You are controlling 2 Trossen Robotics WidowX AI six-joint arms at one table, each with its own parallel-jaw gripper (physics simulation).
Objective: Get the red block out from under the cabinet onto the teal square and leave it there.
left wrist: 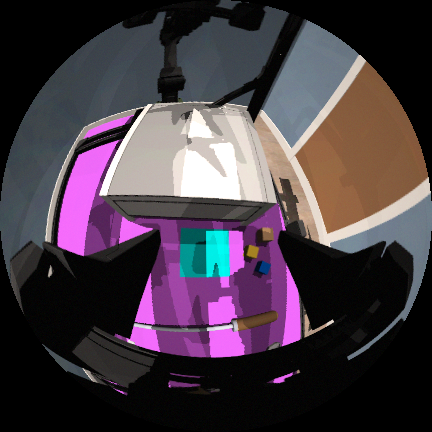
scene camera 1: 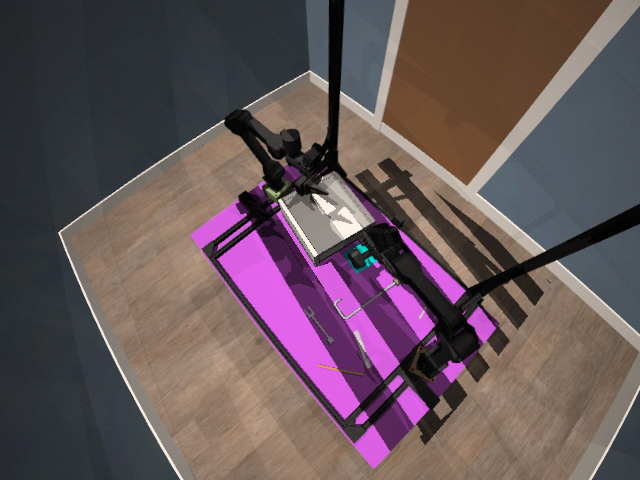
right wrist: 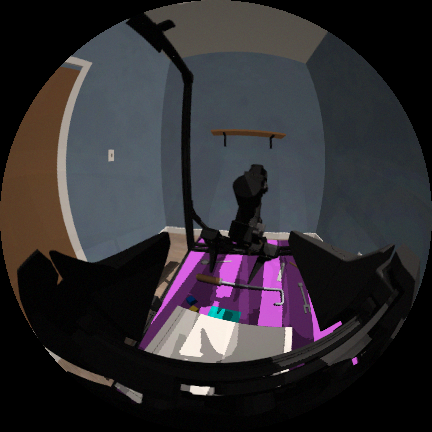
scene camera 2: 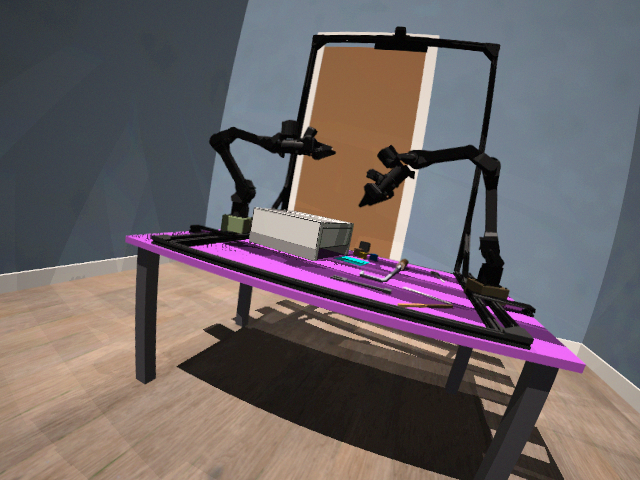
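Pixels of known places: left gripper, fingertip midpoint: [left wrist: 220, 236] [scene camera 1: 365, 240] [right wrist: 228, 278] [scene camera 2: 364, 205]; right gripper, fingertip midpoint: [scene camera 1: 337, 184] [right wrist: 231, 237] [scene camera 2: 334, 150]; left arm's base, origin of the base link: [scene camera 1: 426, 364] [right wrist: 253, 241] [scene camera 2: 488, 283]; right arm's base, origin of the base link: [scene camera 1: 276, 185] [scene camera 2: 238, 216].
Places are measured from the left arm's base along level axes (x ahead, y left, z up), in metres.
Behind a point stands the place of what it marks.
Observation:
The pale cabinet [scene camera 1: 320, 222] @[y -0.297, x 0.603, z 0.083 m] [scene camera 2: 284, 232] @[y -0.225, x 0.675, z 0.018 m] [left wrist: 150, 170] @[y -0.252, x 0.547, z 0.084 m] [right wrist: 250, 340] @[y -0.259, x 0.545, z 0.084 m] stands at the left of the table, with its dark end face towards the teal square [scene camera 1: 366, 262] @[y -0.276, x 0.368, z -0.051 m] [scene camera 2: 353, 260] @[y -0.288, x 0.399, z -0.051 m] [left wrist: 217, 250] @[y -0.312, x 0.392, z -0.051 m] [right wrist: 227, 314] @[y -0.260, x 0.383, z -0.051 m]. The square lies flat close to that end, partly in shadow, and no block shows on it. The red block does not show in any view. My left gripper [scene camera 2: 361, 204] @[y -0.273, x 0.403, z 0.163 m] [left wrist: 220, 236] @[y -0.273, x 0.403, z 0.163 m] is open and empty, tilted down above the table near the cabinet's end. My right gripper [scene camera 2: 333, 152] @[y -0.322, x 0.549, z 0.353 m] is open and empty, high above the cabinet.
Yellow [left wrist: 251, 251] @[y -0.370, x 0.351, z -0.026 m], blue [left wrist: 263, 268] @[y -0.374, x 0.301, z -0.026 m] and brown [left wrist: 267, 234] @[y -0.426, x 0.361, z -0.021 m] blocks lie right of the square in the left wrist view. A hooked metal rod [scene camera 2: 385, 279] @[y -0.020, x 0.338, z -0.042 m] with a brown handle [left wrist: 256, 321] @[y -0.292, x 0.204, z -0.018 m] lies nearby. A wrench [scene camera 1: 320, 325] @[y 0.052, x 0.420, z -0.046 m], white strip [scene camera 1: 361, 348] @[y 0.055, x 0.236, z -0.050 m] and thin orange stick [scene camera 1: 340, 369] @[y 0.162, x 0.274, z -0.045 m] lie farther off.

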